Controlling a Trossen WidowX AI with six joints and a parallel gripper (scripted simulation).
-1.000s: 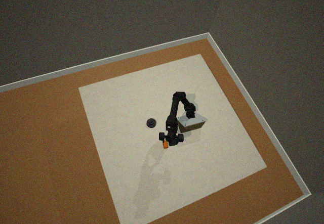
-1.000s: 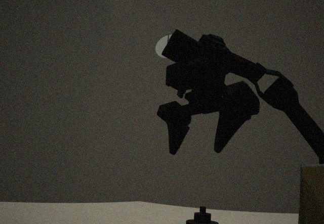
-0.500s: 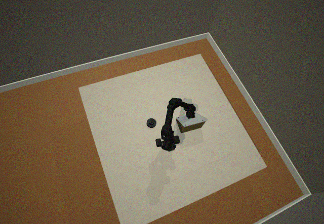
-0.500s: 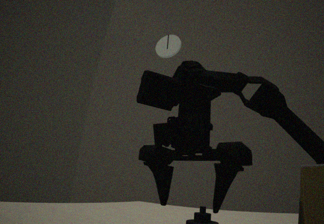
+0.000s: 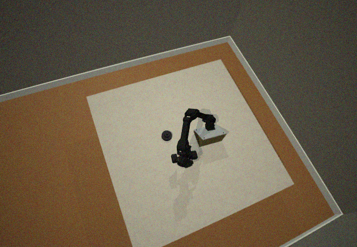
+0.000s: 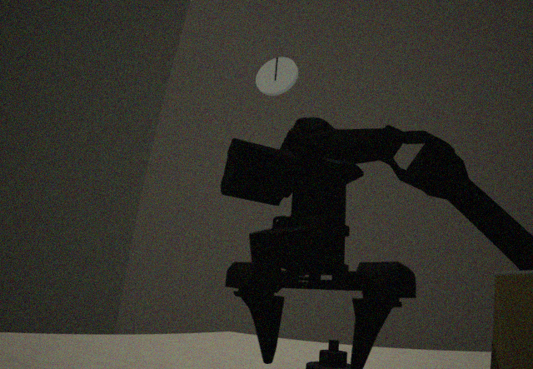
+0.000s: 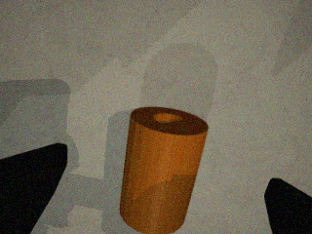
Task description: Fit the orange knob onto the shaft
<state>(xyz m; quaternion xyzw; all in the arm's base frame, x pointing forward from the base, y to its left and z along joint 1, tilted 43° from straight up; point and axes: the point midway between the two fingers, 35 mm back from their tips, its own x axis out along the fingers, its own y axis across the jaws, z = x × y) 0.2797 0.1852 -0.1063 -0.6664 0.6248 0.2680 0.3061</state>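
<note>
Right now the orange knob is 20 mm to the right of my gripper tip and 30 mm below it. Also, from my gripper tip: round dark pedestal 70 mm ahead, 230 mm to the right, 20 mm below.
</note>
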